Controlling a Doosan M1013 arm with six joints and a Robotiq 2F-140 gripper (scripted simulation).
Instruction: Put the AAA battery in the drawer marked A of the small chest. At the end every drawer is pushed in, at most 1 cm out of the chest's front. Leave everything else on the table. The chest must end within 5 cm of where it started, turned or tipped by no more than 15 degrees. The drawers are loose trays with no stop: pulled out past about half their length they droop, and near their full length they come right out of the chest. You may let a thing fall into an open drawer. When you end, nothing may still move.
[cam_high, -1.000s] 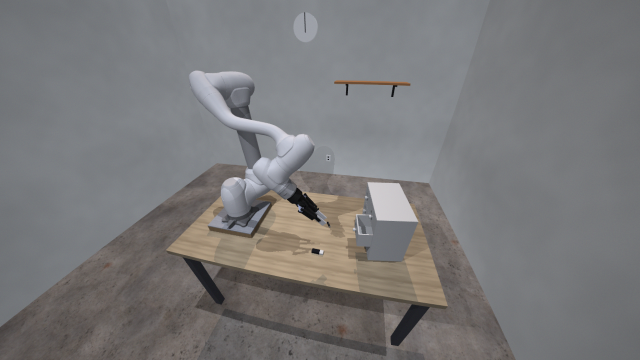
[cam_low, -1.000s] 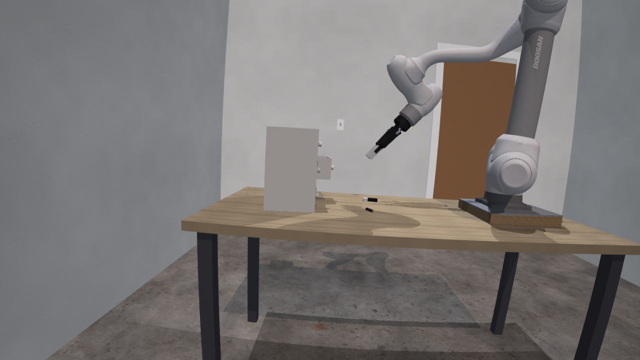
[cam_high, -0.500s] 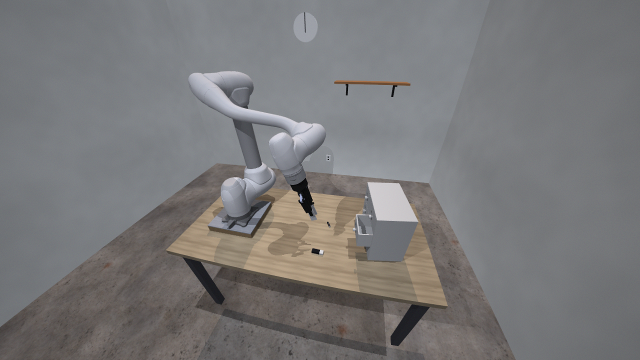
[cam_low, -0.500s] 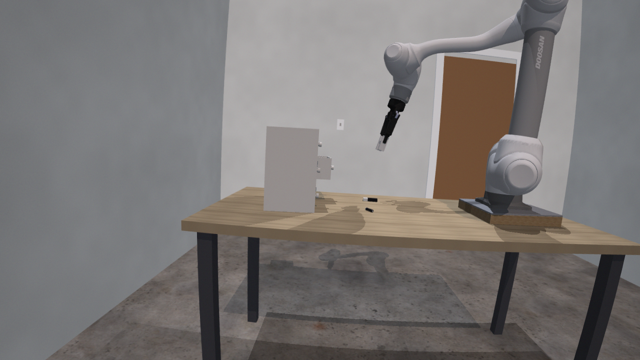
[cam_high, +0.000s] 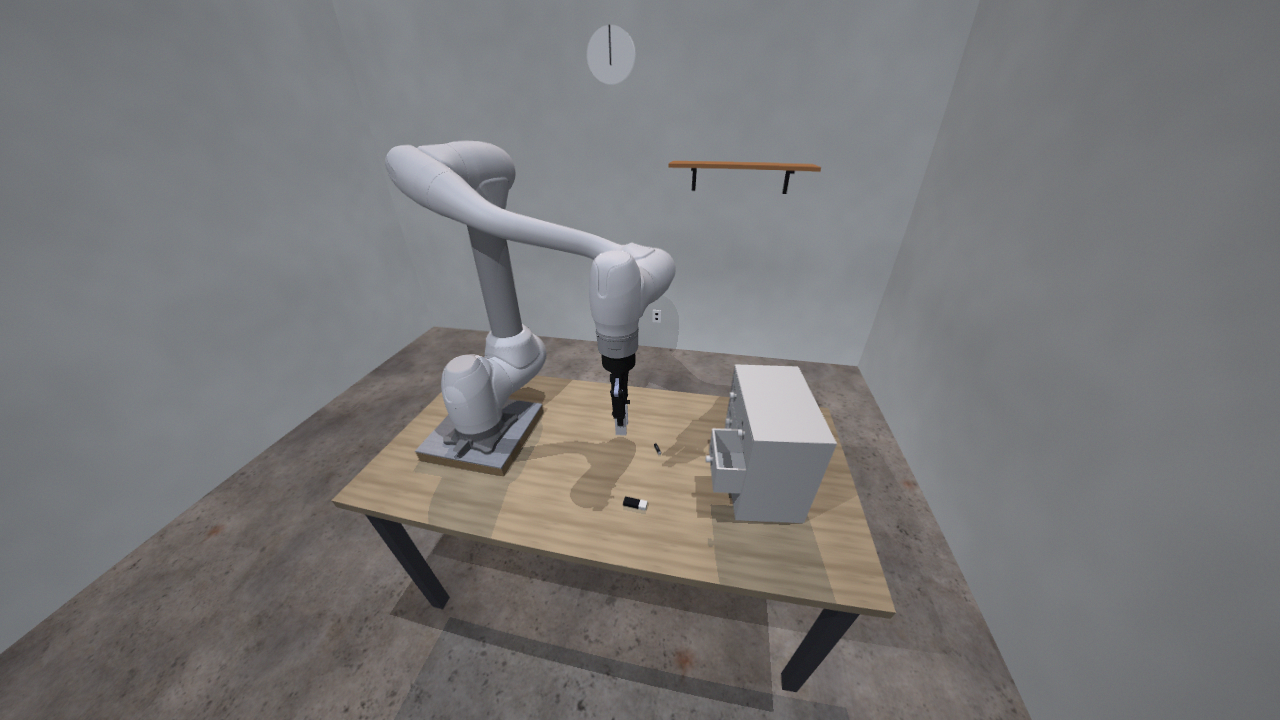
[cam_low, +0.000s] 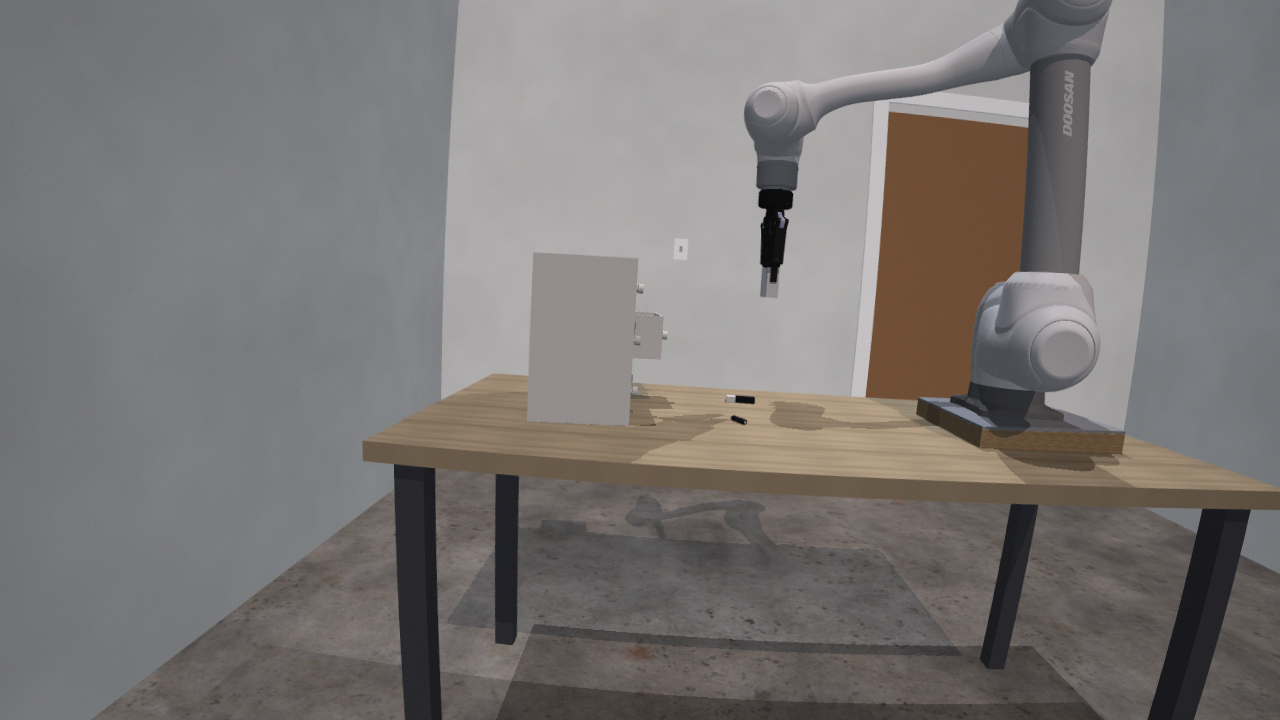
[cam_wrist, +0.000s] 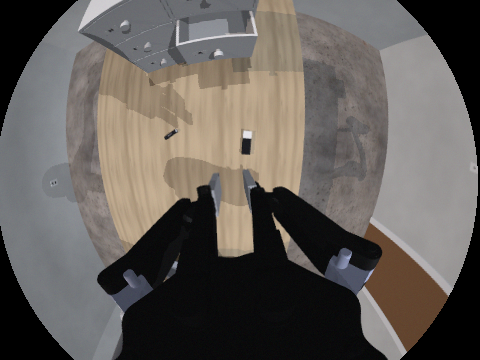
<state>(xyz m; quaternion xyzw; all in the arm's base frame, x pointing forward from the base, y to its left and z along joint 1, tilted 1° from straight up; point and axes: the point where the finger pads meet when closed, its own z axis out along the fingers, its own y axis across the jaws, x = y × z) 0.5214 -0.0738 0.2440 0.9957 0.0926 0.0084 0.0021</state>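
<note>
Now: hand 27 cm above the AAA battery, 18 cm to the right of it and 6 cm short of it. The rest, counted from my hand: drawer (32 cm ahead, 15 cm below, 6 cm to the left); then white block (27 cm below, 5 cm ahead, 4 cm to the right).
</note>
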